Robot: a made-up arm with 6 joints.
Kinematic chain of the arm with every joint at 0, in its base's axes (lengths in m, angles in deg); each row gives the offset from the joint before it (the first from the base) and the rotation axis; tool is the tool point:
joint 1: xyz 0 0 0.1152 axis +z
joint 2: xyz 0 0.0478 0 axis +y
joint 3: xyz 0 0 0.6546 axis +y
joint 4: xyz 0 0 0.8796 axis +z
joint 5: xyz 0 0 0 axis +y
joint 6: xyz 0 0 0.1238 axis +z
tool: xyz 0 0 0
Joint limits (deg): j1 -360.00..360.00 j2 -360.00..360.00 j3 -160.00..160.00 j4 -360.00..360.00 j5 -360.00..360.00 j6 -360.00..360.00
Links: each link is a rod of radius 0.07 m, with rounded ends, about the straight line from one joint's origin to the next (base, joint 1, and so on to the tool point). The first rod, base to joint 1, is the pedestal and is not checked.
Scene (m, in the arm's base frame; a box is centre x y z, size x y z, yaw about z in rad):
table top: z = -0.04
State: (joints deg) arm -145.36 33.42 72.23 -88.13 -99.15 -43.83
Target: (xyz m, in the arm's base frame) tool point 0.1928 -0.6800 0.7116
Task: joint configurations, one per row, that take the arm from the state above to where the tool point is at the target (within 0.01 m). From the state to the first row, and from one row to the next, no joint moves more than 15 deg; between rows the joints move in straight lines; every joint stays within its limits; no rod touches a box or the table.
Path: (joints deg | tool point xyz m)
1: -130.92 21.79 80.57 -89.20 -101.90 -43.83 | -0.5782 -0.9249 0.5419
2: -116.47 10.16 88.91 -90.27 -104.65 -43.83 | -0.2748 -0.9278 0.6253
3: -102.03 -1.47 97.25 -91.34 -107.40 -43.83 | -0.0089 -0.8378 0.6820
4: -87.58 -13.11 105.59 -92.41 -110.15 -43.83 | 0.1928 -0.6799 0.7116

